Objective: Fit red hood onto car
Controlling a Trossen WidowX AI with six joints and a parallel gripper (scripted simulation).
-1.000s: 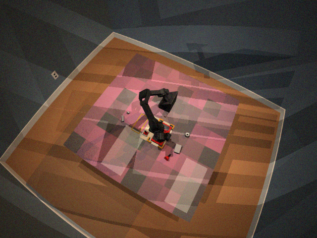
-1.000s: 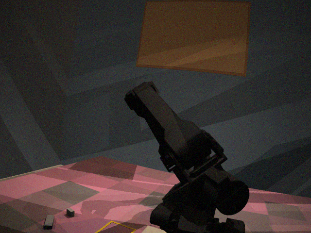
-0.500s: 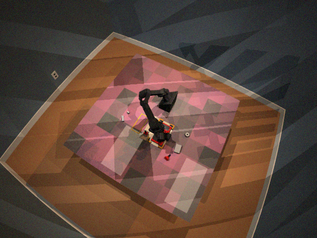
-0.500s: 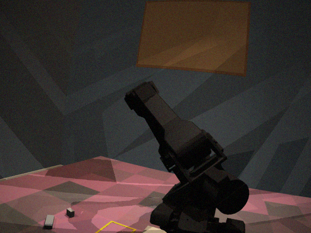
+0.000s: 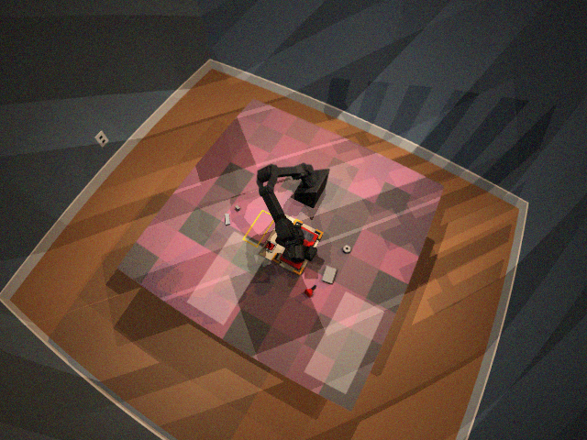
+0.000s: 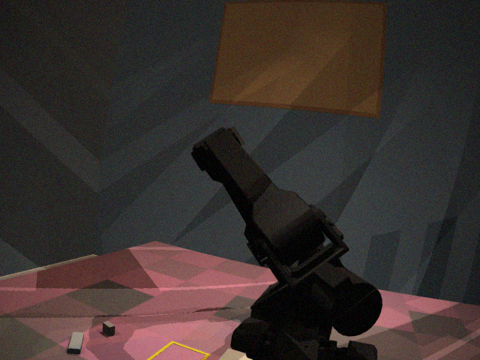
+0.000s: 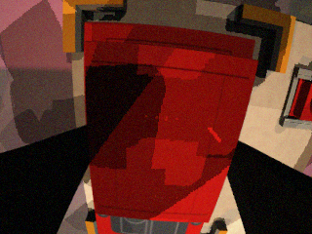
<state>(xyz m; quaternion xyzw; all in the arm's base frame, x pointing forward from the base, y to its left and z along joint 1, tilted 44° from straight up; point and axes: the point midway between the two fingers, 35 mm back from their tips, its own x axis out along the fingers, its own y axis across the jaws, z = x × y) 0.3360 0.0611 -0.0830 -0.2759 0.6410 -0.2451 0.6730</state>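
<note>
Right now my gripper tip is 4 cm past the pale jig plate, 3 cm to the left of it and 4 cm above it. From my gripper tip the other things lie so: red hood 1 cm above.
</note>
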